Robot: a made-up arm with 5 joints.
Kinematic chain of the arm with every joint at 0, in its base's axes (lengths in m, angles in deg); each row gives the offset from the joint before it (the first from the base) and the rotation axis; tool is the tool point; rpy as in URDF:
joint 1: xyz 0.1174 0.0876 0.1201 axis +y
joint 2: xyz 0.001 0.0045 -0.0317 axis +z
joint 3: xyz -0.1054 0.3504 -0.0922 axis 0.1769 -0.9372 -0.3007
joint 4: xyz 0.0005 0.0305 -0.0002 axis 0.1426 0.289 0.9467
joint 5: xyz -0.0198 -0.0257 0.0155 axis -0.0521 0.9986 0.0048
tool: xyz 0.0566 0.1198 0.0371 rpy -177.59 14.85 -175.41
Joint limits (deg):
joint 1: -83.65..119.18
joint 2: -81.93..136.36
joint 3: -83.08..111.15
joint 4: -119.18..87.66
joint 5: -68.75..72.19
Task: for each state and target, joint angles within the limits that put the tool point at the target. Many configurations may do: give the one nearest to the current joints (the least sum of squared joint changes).
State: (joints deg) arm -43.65 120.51 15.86 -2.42 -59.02
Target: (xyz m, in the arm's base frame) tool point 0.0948 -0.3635 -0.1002
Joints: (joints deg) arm -68.25 134.73 47.82 0.55 -68.75
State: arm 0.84 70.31 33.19 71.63 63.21
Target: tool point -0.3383 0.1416 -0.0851
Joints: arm -6.58 63.03 31.08 79.52 66.54
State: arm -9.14 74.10 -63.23 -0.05 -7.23
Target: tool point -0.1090 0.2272 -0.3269
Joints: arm -46.40 62.35 -78.99 -3.73 0.46
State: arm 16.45 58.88 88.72 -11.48 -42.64
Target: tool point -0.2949 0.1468 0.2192
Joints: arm 14.15 63.80 79.69 -43.18 -9.54
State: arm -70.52 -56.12 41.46 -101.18 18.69
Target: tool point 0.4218 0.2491 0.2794
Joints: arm -34.44 -69.49 18.37 -74.06 14.42
